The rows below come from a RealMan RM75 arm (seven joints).
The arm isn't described. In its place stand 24 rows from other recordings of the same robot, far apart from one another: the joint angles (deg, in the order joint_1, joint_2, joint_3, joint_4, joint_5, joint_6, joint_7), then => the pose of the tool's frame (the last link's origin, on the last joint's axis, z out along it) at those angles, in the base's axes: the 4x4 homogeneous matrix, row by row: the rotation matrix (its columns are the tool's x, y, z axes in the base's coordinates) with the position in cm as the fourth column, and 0 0 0 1 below.
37.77, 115.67, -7.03, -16.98, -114.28, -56.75, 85.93 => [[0.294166 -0.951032 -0.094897 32.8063], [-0.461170 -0.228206 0.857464 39.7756], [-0.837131 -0.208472 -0.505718 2.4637], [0 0 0 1]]
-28.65, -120.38, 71.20, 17.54, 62.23, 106.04, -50.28 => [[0.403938 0.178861 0.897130 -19.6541], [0.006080 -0.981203 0.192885 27.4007], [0.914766 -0.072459 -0.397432 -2.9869], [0 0 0 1]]
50.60, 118.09, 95.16, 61.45, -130.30, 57.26, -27.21 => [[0.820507 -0.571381 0.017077 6.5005], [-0.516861 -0.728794 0.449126 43.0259], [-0.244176 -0.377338 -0.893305 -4.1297], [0 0 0 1]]
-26.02, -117.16, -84.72, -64.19, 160.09, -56.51, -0.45 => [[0.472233 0.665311 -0.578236 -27.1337], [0.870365 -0.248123 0.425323 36.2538], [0.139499 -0.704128 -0.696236 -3.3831], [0 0 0 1]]
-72.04, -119.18, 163.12, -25.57, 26.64, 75.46, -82.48 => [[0.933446 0.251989 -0.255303 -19.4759], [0.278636 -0.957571 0.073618 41.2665], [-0.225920 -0.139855 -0.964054 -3.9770], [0 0 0 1]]
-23.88, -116.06, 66.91, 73.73, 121.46, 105.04, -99.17 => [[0.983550 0.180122 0.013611 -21.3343], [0.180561 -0.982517 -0.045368 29.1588], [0.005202 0.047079 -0.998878 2.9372], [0 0 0 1]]
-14.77, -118.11, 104.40, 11.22, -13.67, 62.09, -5.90 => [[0.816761 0.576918 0.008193 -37.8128], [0.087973 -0.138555 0.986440 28.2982], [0.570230 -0.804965 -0.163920 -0.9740], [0 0 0 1]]
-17.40, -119.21, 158.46, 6.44, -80.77, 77.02, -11.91 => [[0.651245 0.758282 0.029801 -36.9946], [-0.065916 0.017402 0.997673 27.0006], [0.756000 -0.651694 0.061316 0.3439], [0 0 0 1]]
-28.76, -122.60, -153.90, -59.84, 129.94, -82.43, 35.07 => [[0.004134 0.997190 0.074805 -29.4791], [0.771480 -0.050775 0.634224 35.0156], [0.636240 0.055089 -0.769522 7.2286], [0 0 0 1]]
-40.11, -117.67, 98.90, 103.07, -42.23, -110.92, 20.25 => [[0.837663 0.249886 -0.485672 -6.9727], [0.304202 -0.951969 0.034870 26.9090], [-0.453631 -0.176952 -0.873446 -1.0132], [0 0 0 1]]
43.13, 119.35, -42.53, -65.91, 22.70, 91.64, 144.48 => [[-0.476692 0.818606 0.320389 22.5451], [0.868320 0.381650 0.316803 39.1166], [0.137061 0.429217 -0.892741 6.7597], [0 0 0 1]]
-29.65, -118.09, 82.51, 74.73, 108.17, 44.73, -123.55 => [[0.813763 0.507663 0.282965 -10.9373], [0.222575 -0.721958 0.655162 41.0916], [0.536890 -0.470165 -0.700496 1.6344], [0 0 0 1]]
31.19, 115.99, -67.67, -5.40, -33.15, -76.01, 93.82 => [[-0.289442 -0.849017 -0.442032 28.7306], [-0.379712 -0.322067 0.867232 35.8715], [-0.878659 0.418858 -0.229162 1.0451], [0 0 0 1]]
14.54, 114.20, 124.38, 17.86, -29.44, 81.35, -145.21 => [[0.580653 -0.748557 -0.320164 35.7482], [0.302481 -0.166752 0.938456 29.4726], [-0.755875 -0.641761 0.129599 10.5459], [0 0 0 1]]
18.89, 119.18, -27.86, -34.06, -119.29, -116.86, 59.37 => [[0.702737 -0.276841 -0.655378 29.0986], [-0.192730 -0.960818 0.199207 21.8640], [-0.684848 -0.013679 -0.728558 1.6736], [0 0 0 1]]
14.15, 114.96, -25.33, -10.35, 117.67, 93.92, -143.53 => [[0.551859 -0.750028 -0.364568 36.4165], [0.288000 -0.238860 0.927363 25.5232], [-0.782629 -0.616769 0.084191 8.8337], [0 0 0 1]]
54.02, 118.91, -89.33, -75.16, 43.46, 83.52, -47.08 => [[0.972043 0.021881 0.233783 2.9401], [-0.027746 -0.977969 0.206897 36.9419], [0.233159 -0.207599 -0.950021 -4.3986], [0 0 0 1]]
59.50, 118.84, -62.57, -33.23, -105.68, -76.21, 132.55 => [[0.611369 -0.702794 -0.363741 6.4502], [-0.732595 -0.676447 0.075651 41.0569], [-0.299218 0.220224 -0.928423 -5.4973], [0 0 0 1]]
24.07, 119.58, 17.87, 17.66, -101.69, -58.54, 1.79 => [[0.688740 -0.724189 -0.034458 32.1904], [-0.168552 -0.206164 0.963891 30.6220], [-0.705144 -0.658062 -0.264057 -7.5405], [0 0 0 1]]
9.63, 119.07, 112.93, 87.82, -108.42, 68.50, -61.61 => [[0.793167 -0.584723 -0.170253 20.9799], [-0.354502 -0.670608 0.651623 32.9620], [-0.495192 -0.456490 -0.739190 7.7249], [0 0 0 1]]
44.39, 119.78, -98.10, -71.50, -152.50, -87.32, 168.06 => [[0.649052 -0.480753 0.589582 13.7124], [-0.676446 -0.719315 0.158139 34.9802], [0.348070 -0.501461 -0.792076 -5.8156], [0 0 0 1]]
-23.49, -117.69, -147.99, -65.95, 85.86, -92.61, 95.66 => [[0.678196 0.374633 0.632219 -21.5143], [-0.183608 -0.746635 0.639394 33.5977], [0.711575 -0.549714 -0.437579 16.2749], [0 0 0 1]]
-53.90, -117.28, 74.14, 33.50, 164.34, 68.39, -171.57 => [[0.317843 0.659629 -0.681077 -24.2303], [0.944143 -0.286107 0.163512 41.0563], [-0.087004 -0.695005 -0.713721 -3.1720], [0 0 0 1]]
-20.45, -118.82, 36.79, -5.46, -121.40, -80.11, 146.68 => [[0.445708 0.870948 0.206869 -34.8932], [0.089857 -0.273454 0.957679 26.6355], [0.890657 -0.408256 -0.200142 -2.6521], [0 0 0 1]]
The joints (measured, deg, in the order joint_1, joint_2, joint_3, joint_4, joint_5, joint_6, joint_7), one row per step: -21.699 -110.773 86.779 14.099 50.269 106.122 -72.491; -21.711 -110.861 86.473 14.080 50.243 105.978 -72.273; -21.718 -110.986 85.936 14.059 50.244 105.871 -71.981; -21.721 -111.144 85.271 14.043 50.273 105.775 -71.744; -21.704 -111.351 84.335 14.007 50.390 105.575 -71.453; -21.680 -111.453 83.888 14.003 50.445 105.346 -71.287; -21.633 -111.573 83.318 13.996 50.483 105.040 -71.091; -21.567 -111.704 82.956 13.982 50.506 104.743 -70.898; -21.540 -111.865 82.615 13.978 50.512 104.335 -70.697; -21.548 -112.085 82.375 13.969 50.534 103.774 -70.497; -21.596 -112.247 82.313 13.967 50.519 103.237 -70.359; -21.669 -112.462 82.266 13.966 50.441 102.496 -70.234; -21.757 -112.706 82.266 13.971 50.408 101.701 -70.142
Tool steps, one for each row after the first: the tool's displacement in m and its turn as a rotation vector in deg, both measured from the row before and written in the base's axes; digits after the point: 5 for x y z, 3 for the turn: 0.00010 0.00076 -0.00001 0.451 -0.039 0.113; 0.00022 0.00101 0.00028 0.668 -0.139 0.132; 0.00031 0.00111 0.00035 0.700 -0.221 0.191; 0.00010 0.00144 0.00037 0.903 -0.221 0.352; -0.00017 0.00085 0.00002 0.479 -0.011 0.259; -0.00036 0.00109 0.00013 0.626 -0.018 0.380; -0.00036 0.00060 -0.00037 0.444 0.029 0.331; -0.00021 0.00092 -0.00068 0.453 0.075 0.362; -0.00005 0.00103 -0.00147 0.349 0.164 0.405; 0.00002 0.00100 -0.00142 0.193 0.220 0.317; 0.00006 0.00144 -0.00189 0.225 0.269 0.465; 0.00017 0.00140 -0.00230 0.121 0.307 0.468
